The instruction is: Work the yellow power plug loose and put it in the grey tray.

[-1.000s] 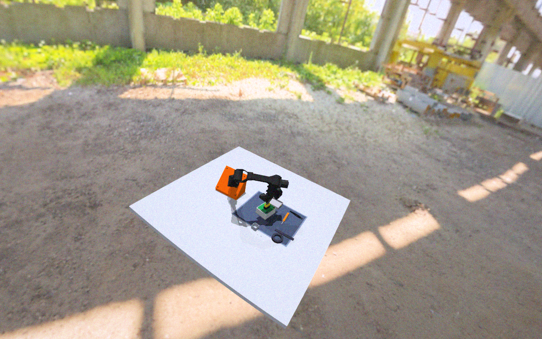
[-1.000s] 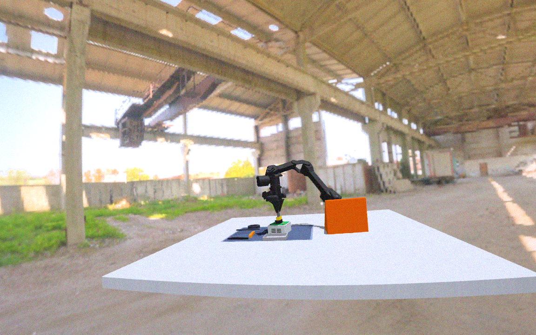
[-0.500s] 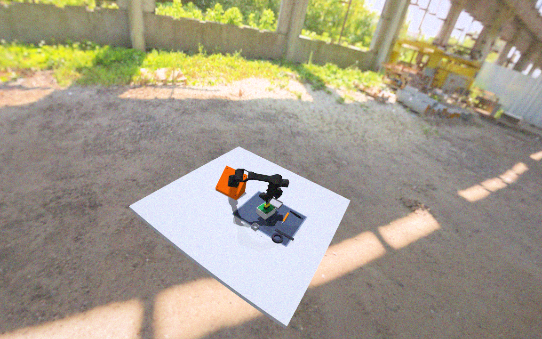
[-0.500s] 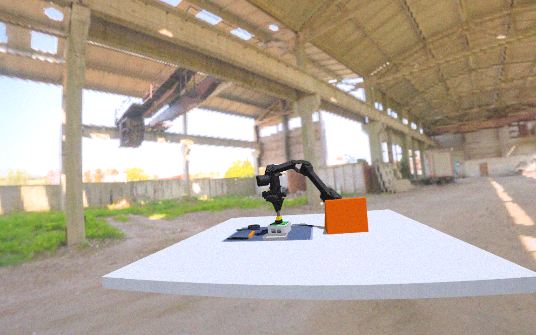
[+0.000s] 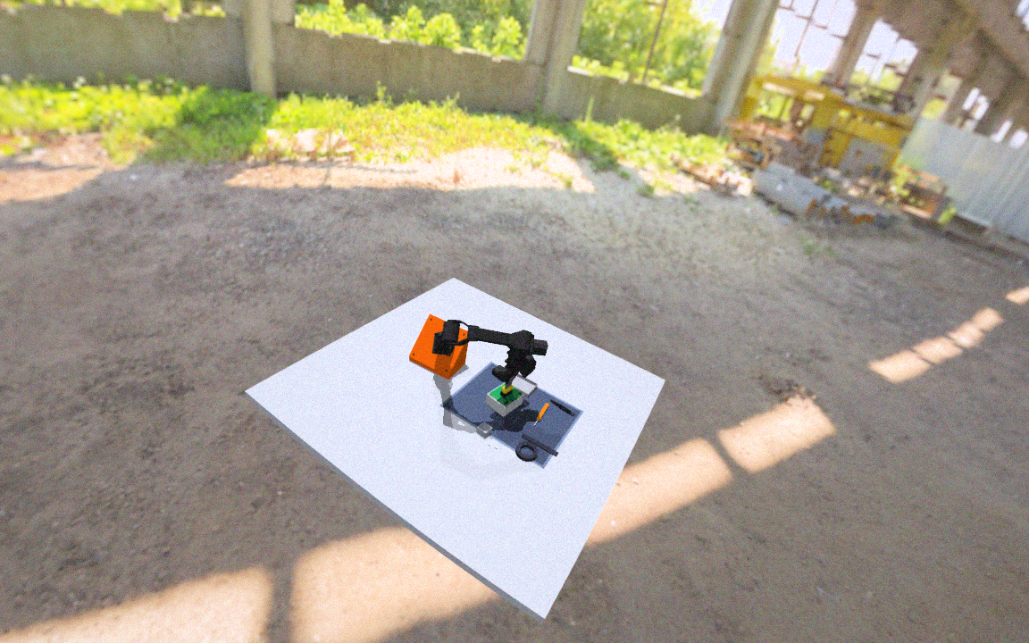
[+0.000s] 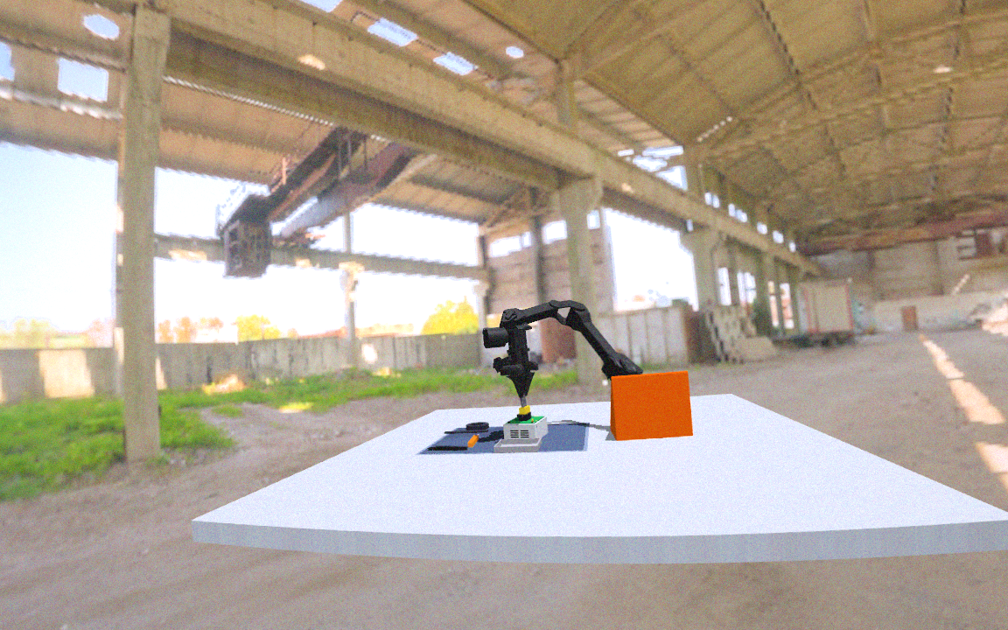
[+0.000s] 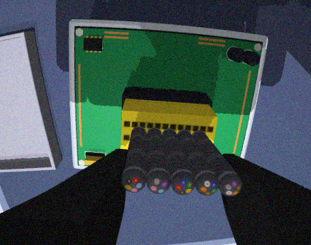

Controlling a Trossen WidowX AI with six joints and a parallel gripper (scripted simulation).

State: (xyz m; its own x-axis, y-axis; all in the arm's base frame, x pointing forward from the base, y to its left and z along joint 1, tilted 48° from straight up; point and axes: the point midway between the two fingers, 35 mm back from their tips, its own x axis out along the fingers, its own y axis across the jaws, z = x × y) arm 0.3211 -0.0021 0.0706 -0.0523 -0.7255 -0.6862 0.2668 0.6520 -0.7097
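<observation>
Right now the yellow power plug is 3 cm below my gripper tip. The rest, counted from my gripper tip: dark mat 5 cm ahead, 12 cm below; then black rod 21 cm ahead, 12 cm to the right, 12 cm below.
</observation>
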